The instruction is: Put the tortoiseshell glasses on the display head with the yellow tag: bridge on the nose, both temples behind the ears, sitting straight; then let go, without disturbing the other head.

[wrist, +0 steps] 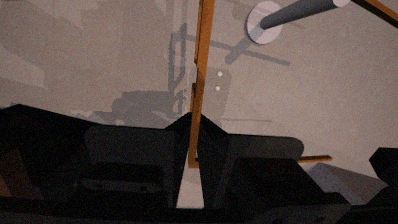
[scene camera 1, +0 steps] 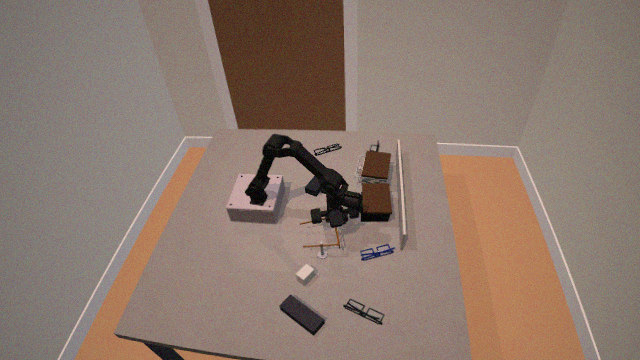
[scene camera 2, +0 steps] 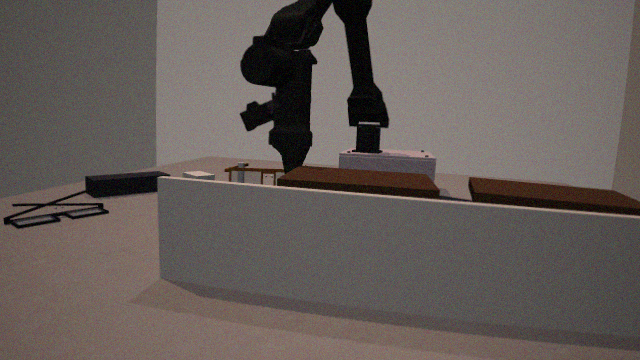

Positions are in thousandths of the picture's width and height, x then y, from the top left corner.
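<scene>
Scene camera 2 takes in the gripper (scene camera 2: 454,515) together with the glasses (scene camera 2: 376,488), a dark box (scene camera 2: 193,512) and a long white panel (scene camera 2: 882,751). A brown-topped block (scene camera 1: 588,457) appears in scene camera 1, while the wrist view offers another sight of the gripper (wrist: 486,525).
</scene>
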